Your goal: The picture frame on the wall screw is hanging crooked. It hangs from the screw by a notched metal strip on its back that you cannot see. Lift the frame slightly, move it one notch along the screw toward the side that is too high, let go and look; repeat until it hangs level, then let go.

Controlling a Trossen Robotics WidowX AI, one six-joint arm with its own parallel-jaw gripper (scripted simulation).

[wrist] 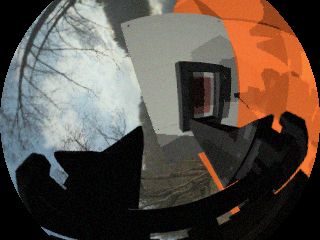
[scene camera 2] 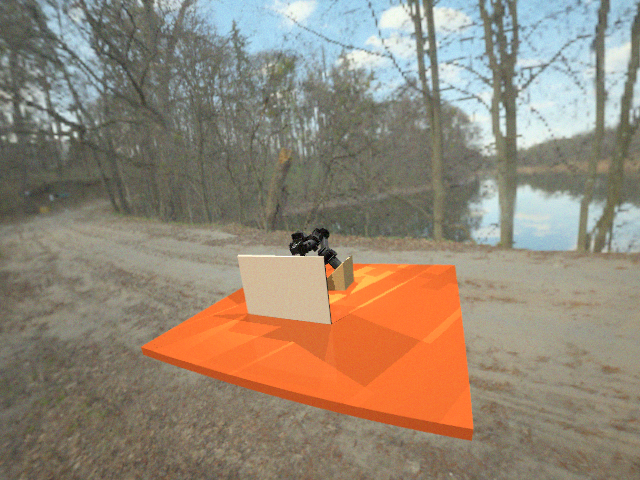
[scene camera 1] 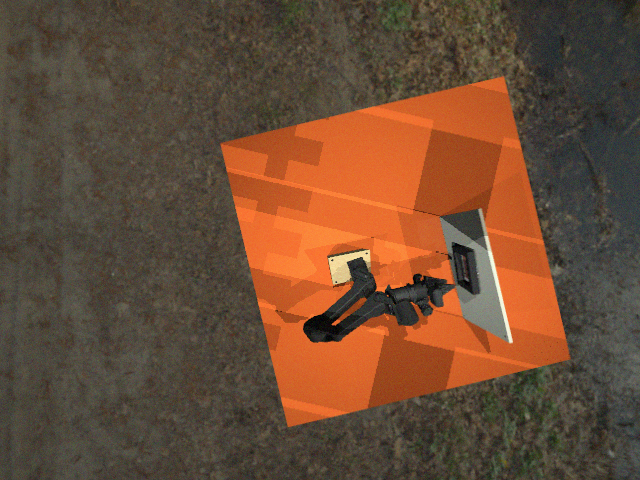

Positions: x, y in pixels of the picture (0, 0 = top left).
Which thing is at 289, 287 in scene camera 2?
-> A wall panel.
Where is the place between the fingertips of the gripper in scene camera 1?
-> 450, 283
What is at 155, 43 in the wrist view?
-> A wall panel.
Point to a wall panel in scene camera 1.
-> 486, 310
